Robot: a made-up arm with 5 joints.
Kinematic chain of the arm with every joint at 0, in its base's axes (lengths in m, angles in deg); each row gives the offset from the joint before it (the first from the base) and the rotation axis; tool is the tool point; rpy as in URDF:
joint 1: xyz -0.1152 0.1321 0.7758 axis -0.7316 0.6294 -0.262
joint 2: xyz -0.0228 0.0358 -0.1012 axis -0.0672 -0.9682 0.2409
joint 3: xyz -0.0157 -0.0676 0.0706 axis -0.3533 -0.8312 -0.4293
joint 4: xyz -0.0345 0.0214 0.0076 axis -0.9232 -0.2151 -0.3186
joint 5: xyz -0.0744 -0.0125 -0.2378 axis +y
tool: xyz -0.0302 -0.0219 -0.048 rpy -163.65 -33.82 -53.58
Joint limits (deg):
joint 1: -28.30..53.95
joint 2: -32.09..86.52
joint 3: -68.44..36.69
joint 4: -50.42..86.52
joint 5: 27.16..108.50
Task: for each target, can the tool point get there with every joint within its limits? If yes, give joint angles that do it. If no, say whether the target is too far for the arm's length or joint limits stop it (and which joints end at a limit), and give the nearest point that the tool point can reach.
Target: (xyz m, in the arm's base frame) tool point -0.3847 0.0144 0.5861
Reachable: yes | joints 34.16 10.25 2.17 -4.22 41.02
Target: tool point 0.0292 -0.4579 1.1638
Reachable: no: too far | nearest point -0.1756 -0.1637 0.9311 | short by 0.427 m
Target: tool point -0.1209 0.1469 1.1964
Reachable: no: joint limits stop it (at a limit: joint 2, joint 3, joint 4) | nearest point -0.2071 0.2179 1.0289 | short by 0.201 m
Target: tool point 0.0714 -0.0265 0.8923
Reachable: no: joint limits stop it (at a limit: joint 1, joint 2, joint 3, joint 5) | nearest point -0.0367 -0.1254 0.7225 | short by 0.224 m
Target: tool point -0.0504 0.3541 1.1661
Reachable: no: joint limits stop it (at a limit: joint 2, joint 3, joint 4) | nearest point -0.1296 0.3213 1.0043 | short by 0.183 m
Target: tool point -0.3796 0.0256 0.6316
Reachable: yes | joints -4.33 -15.31 -27.75 24.21 58.10
